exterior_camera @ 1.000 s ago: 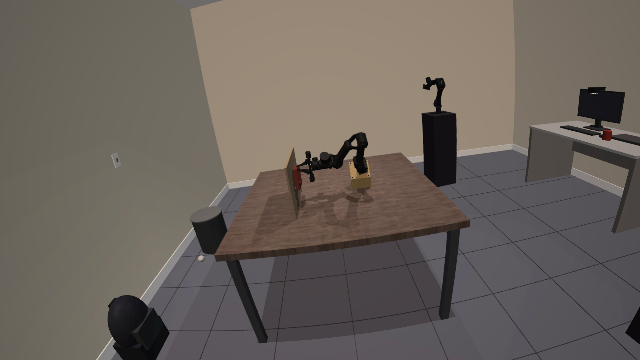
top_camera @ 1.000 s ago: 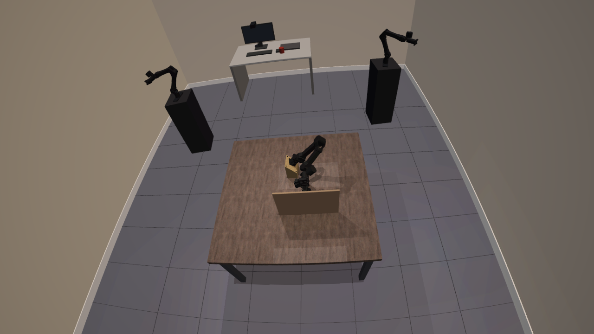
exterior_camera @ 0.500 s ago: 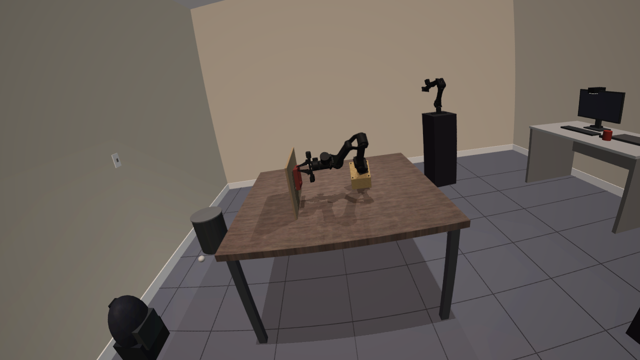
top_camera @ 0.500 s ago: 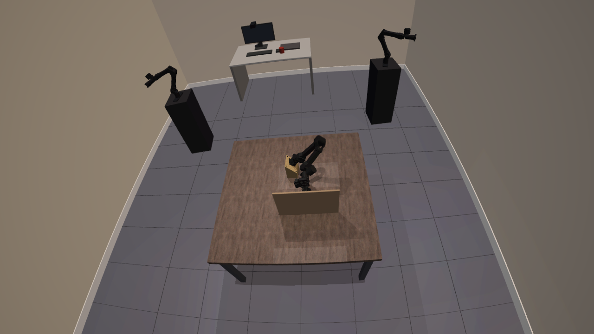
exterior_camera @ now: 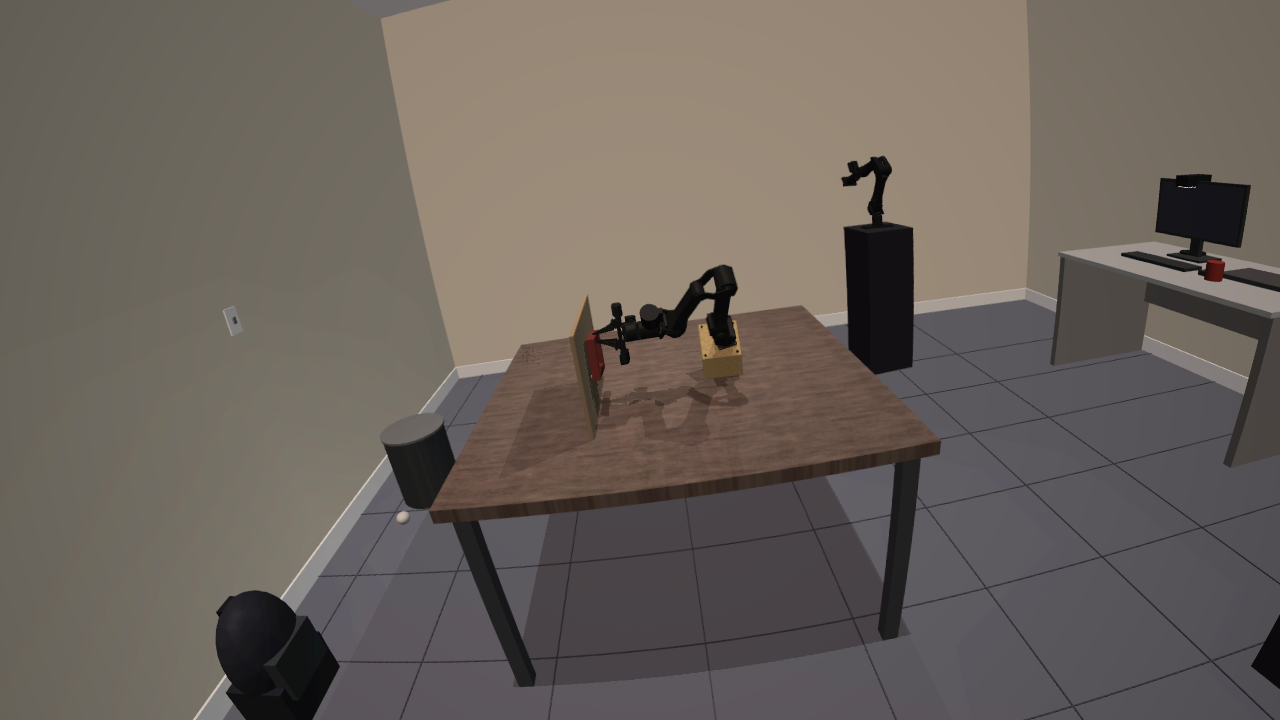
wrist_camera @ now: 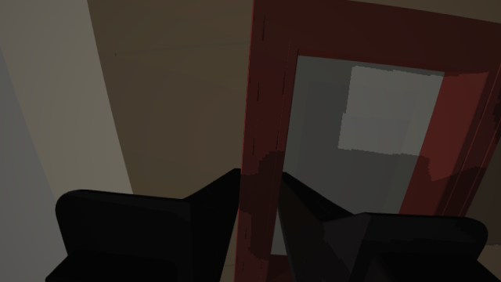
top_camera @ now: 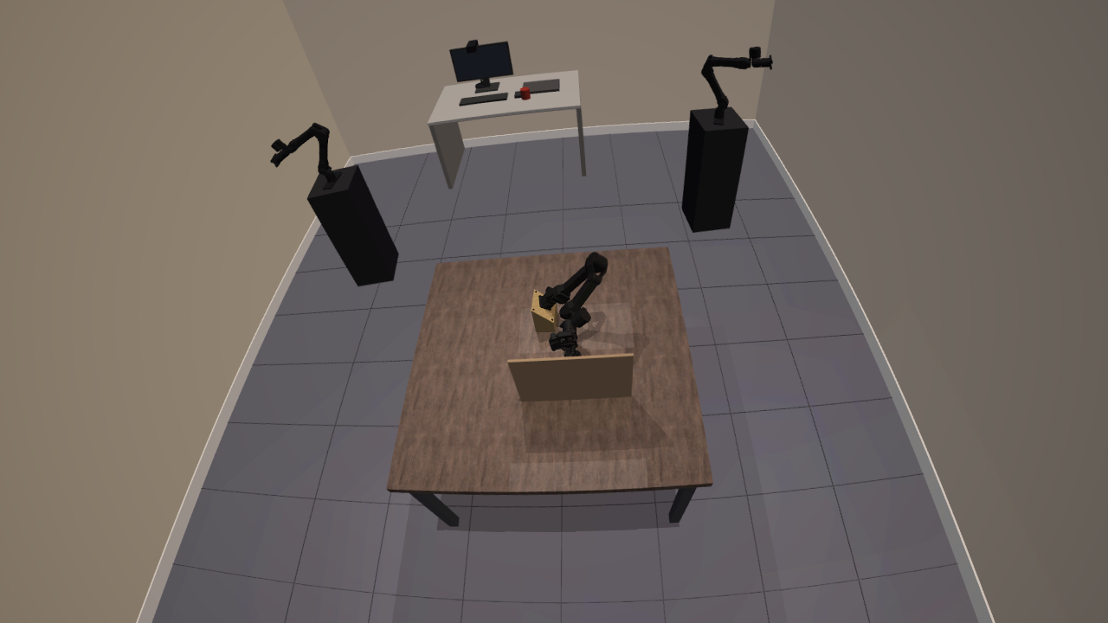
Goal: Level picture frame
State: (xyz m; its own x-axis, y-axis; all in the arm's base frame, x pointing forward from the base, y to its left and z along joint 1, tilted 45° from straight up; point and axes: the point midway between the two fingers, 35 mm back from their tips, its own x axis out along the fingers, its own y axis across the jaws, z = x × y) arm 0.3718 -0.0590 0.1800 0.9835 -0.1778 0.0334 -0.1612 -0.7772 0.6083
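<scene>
The picture frame lies 1 cm ahead of my gripper tip, 1 cm to the left of it and 5 cm below it. The rest, counted from my gripper tip: tan wall panel 2 cm ahead, 1 cm to the left, 7 cm below.
</scene>
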